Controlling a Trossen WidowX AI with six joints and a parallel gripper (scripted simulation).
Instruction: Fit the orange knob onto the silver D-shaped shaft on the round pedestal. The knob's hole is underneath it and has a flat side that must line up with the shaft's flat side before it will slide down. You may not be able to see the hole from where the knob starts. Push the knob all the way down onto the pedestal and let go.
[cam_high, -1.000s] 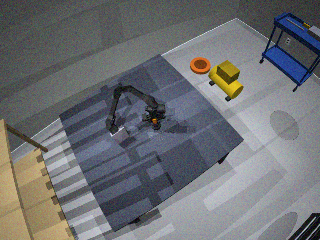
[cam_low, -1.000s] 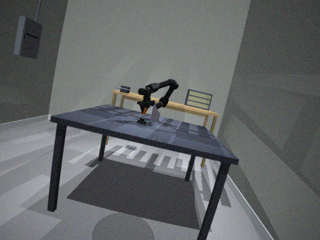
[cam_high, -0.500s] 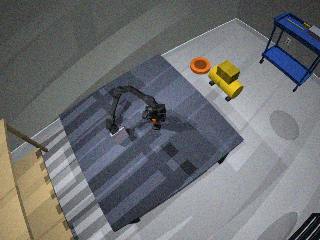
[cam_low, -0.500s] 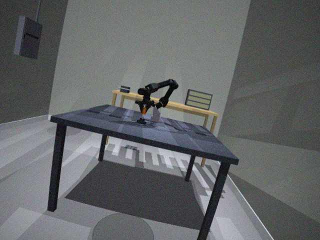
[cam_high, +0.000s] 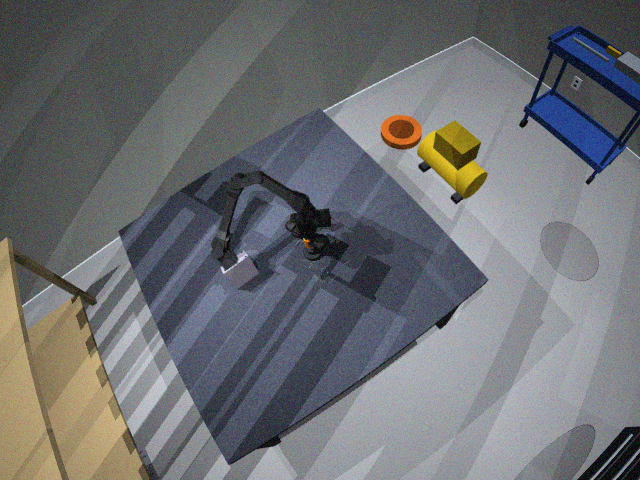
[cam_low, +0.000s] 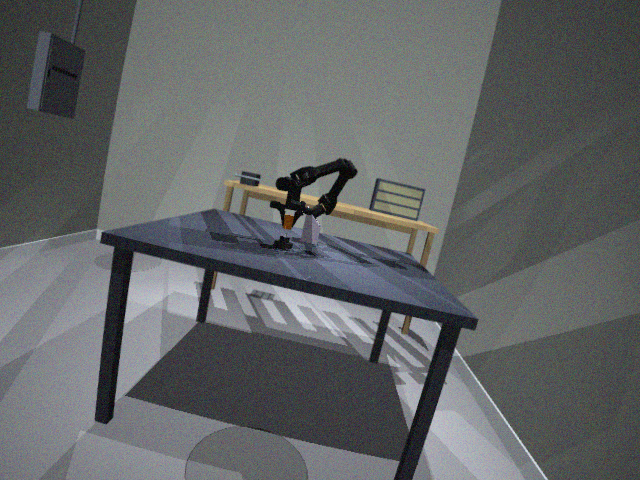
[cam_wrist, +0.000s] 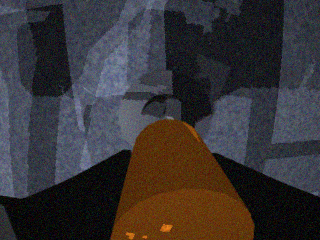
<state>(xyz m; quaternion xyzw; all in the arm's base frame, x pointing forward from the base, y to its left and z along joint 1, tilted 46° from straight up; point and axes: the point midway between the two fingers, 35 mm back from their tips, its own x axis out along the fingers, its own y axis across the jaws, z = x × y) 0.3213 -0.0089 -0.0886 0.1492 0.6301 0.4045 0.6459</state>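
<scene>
My gripper tip is now 6 cm above the round dark pedestal. Round my gripper tip: orange knob 3 cm above.
</scene>
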